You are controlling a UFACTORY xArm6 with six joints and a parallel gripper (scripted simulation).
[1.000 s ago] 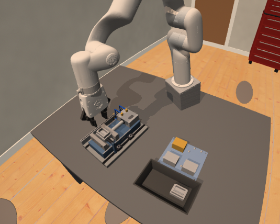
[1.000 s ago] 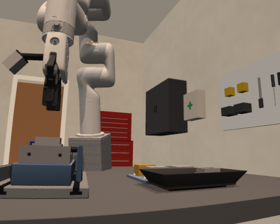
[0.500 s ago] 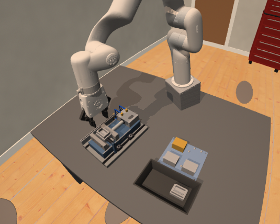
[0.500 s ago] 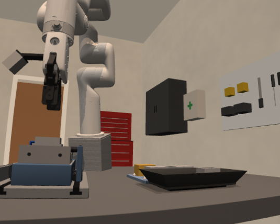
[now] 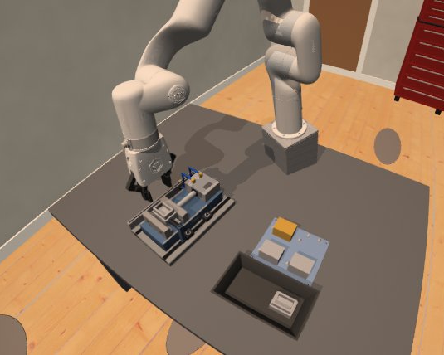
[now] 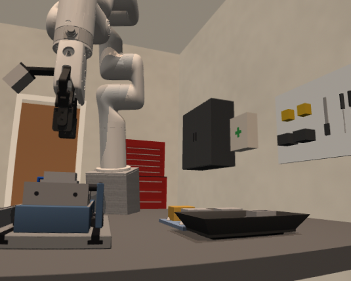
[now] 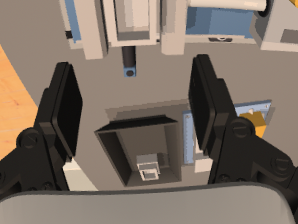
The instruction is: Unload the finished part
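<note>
Now: hand 160 mm above the blue vise, 60 mm past it and 10 mm to the right of it. The rest, counted from my hand: light blue plate (360 mm to the left, 200 mm below, 110 mm behind); dark outfeed tray (350 mm to the left, 190 mm below, 50 mm ahead); yellow block (310 mm to the left, 170 mm below, 160 mm behind).
</note>
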